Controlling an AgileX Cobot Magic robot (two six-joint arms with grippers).
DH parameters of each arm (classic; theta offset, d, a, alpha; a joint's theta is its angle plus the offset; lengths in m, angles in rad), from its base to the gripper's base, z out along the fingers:
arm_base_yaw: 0 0.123 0 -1.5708
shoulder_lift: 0.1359 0 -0.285 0
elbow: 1.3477 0 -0.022 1.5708
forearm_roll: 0 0.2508 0 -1.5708
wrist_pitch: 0 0 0.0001 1.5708
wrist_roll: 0 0.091 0 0
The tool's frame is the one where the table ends.
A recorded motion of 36 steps. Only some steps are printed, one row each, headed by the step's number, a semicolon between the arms.
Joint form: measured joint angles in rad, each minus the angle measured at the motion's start. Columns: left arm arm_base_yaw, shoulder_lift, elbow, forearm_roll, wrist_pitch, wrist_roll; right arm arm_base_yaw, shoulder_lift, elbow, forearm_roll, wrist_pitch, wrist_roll.
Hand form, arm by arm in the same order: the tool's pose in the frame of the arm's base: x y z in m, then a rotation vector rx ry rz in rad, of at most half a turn. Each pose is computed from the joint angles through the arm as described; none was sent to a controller.
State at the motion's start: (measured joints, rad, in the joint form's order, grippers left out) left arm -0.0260 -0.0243 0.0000 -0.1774 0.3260 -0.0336; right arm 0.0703 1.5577 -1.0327 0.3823 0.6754 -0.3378
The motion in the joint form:
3: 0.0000 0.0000 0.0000 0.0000 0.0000 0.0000; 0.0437 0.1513 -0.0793 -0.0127 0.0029 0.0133
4: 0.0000 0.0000 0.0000 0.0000 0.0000 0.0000; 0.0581 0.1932 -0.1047 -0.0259 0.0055 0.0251
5: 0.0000 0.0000 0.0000 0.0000 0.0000 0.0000; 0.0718 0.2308 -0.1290 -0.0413 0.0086 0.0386
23: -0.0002 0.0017 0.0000 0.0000 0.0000 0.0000; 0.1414 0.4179 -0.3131 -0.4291 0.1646 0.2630
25: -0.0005 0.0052 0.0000 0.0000 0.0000 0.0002; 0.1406 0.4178 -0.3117 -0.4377 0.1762 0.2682
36: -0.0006 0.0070 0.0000 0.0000 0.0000 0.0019; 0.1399 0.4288 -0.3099 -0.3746 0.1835 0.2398
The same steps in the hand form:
3: 0.0523 -0.0065 0.1855 -0.1160 1.7814 -0.2144; 0.3380 0.0595 0.2131 -0.2632 2.7041 0.3353
4: 0.0523 -0.0065 0.1855 -0.1160 1.7814 -0.2144; 0.3451 0.0647 0.2050 -0.2790 2.7260 0.3309
5: 0.0523 -0.0065 0.1855 -0.1160 1.7814 -0.2144; 0.3514 0.0697 0.1976 -0.2943 2.7455 0.3238
23: 0.0524 -0.0065 0.1854 -0.1160 1.7831 -0.2145; 0.3818 0.0788 0.1673 -0.4621 2.9147 -0.0366
25: 0.0526 -0.0066 0.1852 -0.1159 1.7867 -0.2144; 0.3807 0.0776 0.1669 -0.4624 2.9270 -0.0480
36: 0.0527 -0.0066 0.1851 -0.1145 1.7885 -0.2131; 0.3792 0.0815 0.1620 -0.4517 2.9526 0.0223

